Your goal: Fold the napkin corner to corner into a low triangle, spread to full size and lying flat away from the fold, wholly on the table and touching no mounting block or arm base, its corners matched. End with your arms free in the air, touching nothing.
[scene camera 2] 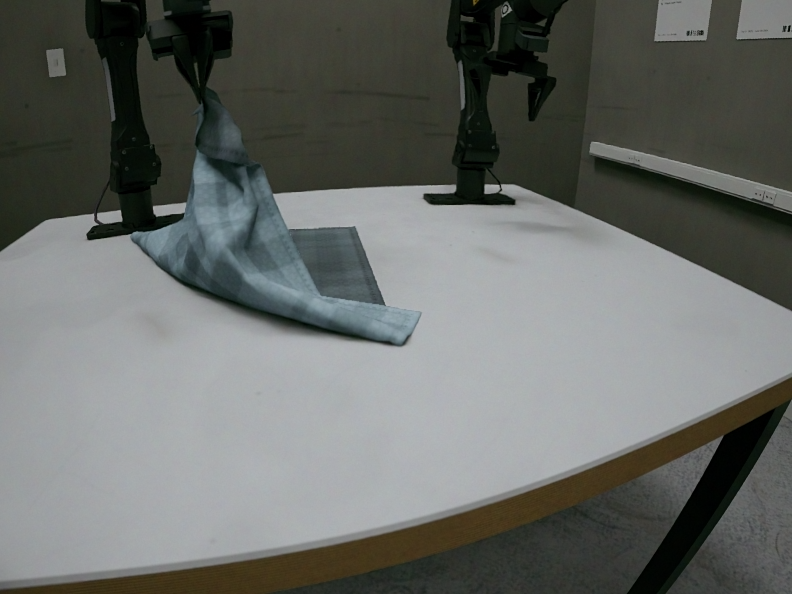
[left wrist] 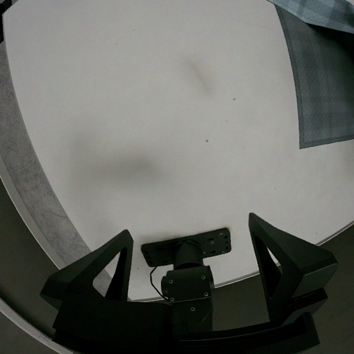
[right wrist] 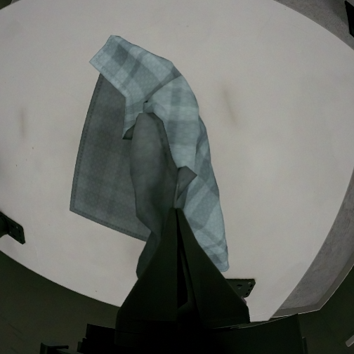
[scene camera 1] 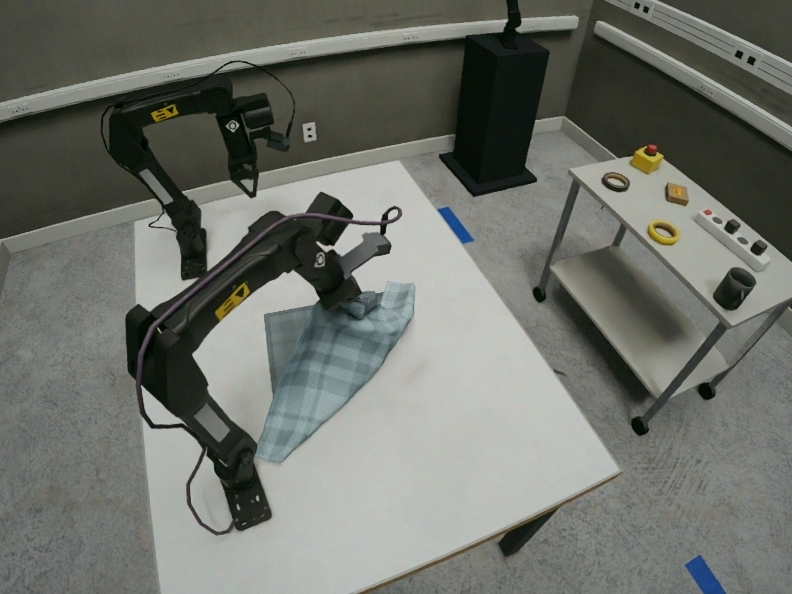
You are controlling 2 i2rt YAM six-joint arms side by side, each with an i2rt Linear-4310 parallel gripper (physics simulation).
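The blue-grey plaid napkin [scene camera 1: 332, 364] [scene camera 2: 223, 211] [left wrist: 325, 90] [right wrist: 172, 107] is partly lifted. Its raised part hangs in a twisted, bunched peak from my right gripper [scene camera 2: 200, 99] [right wrist: 176, 209], which is shut on a napkin corner high above the table. One darker corner lies flat. The lighter part curves over beside it, with one end at the picture's right and the other close to the right arm's base in scene camera 2; contact there is unclear. The right fingertips are hidden in scene camera 1. My left gripper [scene camera 1: 248, 190] [left wrist: 187, 228] is open, empty, in the air, away from the napkin.
The right arm's base plate [scene camera 1: 249, 511] [scene camera 2: 105, 230] stands near the napkin's end. The left arm's base plate [scene camera 1: 193, 267] [scene camera 2: 441, 199] [left wrist: 220, 242] is farther off on the white table [scene camera 1: 460, 409] [scene camera 2: 383, 434]. A cart [scene camera 1: 687, 274] stands beyond the table edge.
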